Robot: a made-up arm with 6 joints.
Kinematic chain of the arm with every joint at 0, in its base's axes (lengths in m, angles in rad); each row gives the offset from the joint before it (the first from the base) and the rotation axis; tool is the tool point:
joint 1: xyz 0 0 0.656 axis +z
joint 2: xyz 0.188 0 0 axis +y
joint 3: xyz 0 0 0.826 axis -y
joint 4: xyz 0 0 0.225 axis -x
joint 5: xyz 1.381 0 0 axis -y
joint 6: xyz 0.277 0 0 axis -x
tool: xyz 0 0 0
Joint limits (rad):
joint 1: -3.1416..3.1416
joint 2: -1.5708..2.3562
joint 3: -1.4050..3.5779
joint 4: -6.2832..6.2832
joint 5: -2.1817..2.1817
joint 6: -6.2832..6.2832
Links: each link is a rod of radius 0.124 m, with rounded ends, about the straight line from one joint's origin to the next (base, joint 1, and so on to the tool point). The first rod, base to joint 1, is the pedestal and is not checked.
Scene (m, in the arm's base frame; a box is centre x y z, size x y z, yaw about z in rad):
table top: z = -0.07
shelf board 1: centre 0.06 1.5 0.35 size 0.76 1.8 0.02 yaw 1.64
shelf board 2: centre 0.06 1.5 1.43 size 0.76 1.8 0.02 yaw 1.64
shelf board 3: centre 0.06 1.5 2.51 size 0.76 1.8 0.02 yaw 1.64
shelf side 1: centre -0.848 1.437 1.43 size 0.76 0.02 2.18 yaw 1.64
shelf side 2: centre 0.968 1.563 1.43 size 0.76 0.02 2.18 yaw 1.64
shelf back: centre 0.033 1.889 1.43 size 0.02 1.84 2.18 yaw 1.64
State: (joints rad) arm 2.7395 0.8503 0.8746 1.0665 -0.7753 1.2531
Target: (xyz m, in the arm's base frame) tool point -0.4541 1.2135 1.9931
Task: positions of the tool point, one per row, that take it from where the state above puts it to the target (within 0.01 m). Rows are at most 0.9 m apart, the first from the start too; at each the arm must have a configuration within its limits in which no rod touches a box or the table.
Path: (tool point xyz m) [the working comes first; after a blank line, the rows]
Joints at the target: 2.1013 -0.2704 0.0769 0.9418 -1.4474 1.2531
Straight joint move there: touches shelf side 1.

1: -1.8187 0.9083 2.1364
2: -1.2539 0.6398 2.7261
3: -0.5075 0.3247 3.0463
4: 0.3129 0.0108 3.0422
5: 1.0845 -0.2573 2.7098
6: 1.6892 -0.4452 2.0963
7: 2.0332 -0.5333 1.2950
8: 1.7444 -0.6292 1.9473
9: 1.2795 -0.5695 2.4638
10: 0.7399 -0.3422 2.7814
11: 0.2307 0.0216 2.8715
12: -0.1636 0.4570 2.7412
13: -0.3941 0.8809 2.4285
14: -0.4541 1.2135 1.9931

